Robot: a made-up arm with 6 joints.
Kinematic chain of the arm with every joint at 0, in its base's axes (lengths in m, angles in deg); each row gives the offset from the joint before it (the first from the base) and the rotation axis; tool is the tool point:
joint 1: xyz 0 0 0.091 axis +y
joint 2: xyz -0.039 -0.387 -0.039 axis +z
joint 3: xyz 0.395 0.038 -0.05 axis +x
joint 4: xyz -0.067 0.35 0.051 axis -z
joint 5: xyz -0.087 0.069 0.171 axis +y
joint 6: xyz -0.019 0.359 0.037 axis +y
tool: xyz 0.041 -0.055 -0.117
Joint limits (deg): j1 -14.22..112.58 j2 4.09..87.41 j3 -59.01..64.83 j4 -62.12..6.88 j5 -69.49..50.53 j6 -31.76..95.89
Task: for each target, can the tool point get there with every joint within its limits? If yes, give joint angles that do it. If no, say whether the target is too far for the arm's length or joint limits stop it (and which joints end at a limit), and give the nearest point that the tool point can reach.
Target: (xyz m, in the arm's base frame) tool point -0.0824 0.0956 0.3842
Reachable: yes | joints 23.47 10.34 13.44 -35.76 5.50 78.85
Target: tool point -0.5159 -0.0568 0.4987
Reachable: yes | joints 72.83 54.85 -47.11 -27.13 32.28 56.36
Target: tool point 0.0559 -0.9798 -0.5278
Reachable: no: joint limits stop it (at a limit: joint 1, joint 2, joint 3, joint 6) | nearest point -0.2631 -0.4451 -0.3618 | short by 0.644 m
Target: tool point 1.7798 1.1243 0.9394
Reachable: no: too far | nearest point 0.5694 0.1485 0.4443 | short by 1.632 m
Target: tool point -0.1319 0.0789 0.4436
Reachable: yes | joints 52.94 31.78 4.53 -39.02 14.08 34.09
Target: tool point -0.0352 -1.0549 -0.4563
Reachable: no: joint limits stop it (at a limit: joint 1, joint 2, joint 3, joint 6) | nearest point -0.2759 -0.4575 -0.3371 | short by 0.655 m
